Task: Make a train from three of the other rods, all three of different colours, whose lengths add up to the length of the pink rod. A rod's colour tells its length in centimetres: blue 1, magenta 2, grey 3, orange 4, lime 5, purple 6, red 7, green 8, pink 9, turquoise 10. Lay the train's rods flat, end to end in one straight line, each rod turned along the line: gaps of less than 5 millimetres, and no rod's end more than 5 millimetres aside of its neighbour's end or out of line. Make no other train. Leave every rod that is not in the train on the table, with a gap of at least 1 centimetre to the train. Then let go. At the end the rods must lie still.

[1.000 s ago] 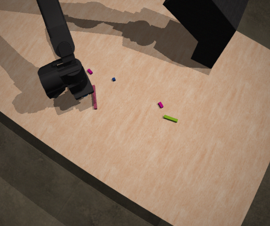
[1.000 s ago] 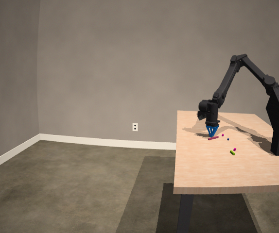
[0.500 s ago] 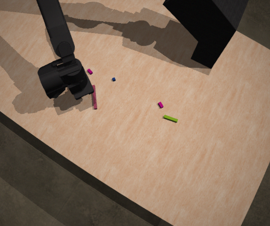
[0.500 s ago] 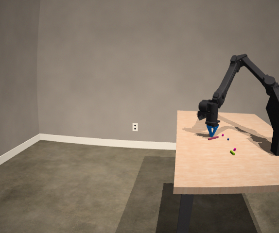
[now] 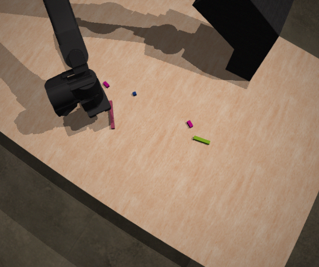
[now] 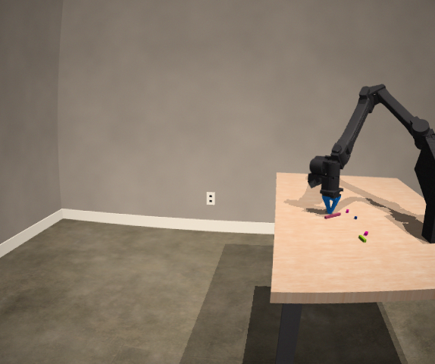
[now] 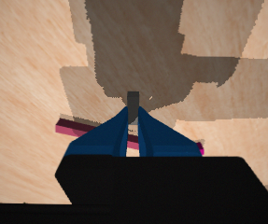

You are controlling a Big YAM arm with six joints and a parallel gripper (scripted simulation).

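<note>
My hand is 10 mm past the pink rod, 40 mm to the right of it and 10 mm above it. The rest, counted from my hand: grey rod 10 mm below; blue rod 100 mm behind, 60 mm to the left, 10 mm below; lime rod 90 mm behind, 310 mm to the left, 10 mm below.
</note>
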